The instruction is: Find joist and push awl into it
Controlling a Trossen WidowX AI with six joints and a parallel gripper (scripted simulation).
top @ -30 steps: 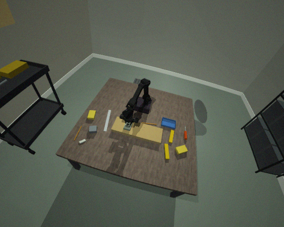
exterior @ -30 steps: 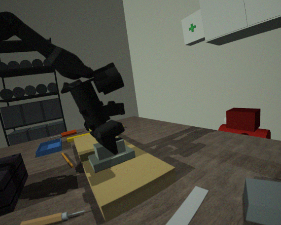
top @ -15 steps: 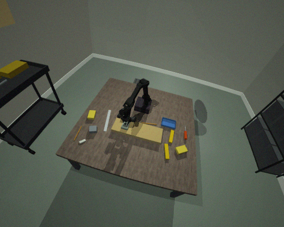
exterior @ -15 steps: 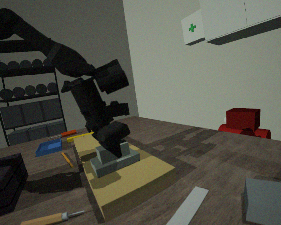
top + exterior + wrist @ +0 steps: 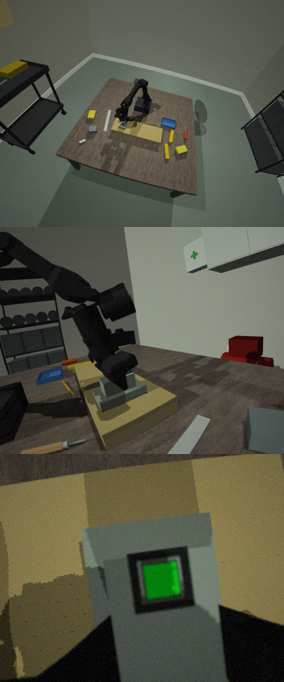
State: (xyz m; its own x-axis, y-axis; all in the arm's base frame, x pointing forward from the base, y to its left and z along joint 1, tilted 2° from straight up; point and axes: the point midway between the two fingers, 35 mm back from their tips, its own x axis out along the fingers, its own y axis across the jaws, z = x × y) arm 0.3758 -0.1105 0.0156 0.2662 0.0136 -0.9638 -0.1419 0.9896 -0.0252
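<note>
Now: gripper tip 28 cm past the blue tray, 45 cm to the right of it and 5 cm above it. Round my gripper tip: grey stud finder (1 cm ahead, 2 cm above); awl (16 cm behind, 7 cm to the right, 6 cm below); square light (2 cm ahead, 3 cm above).
</note>
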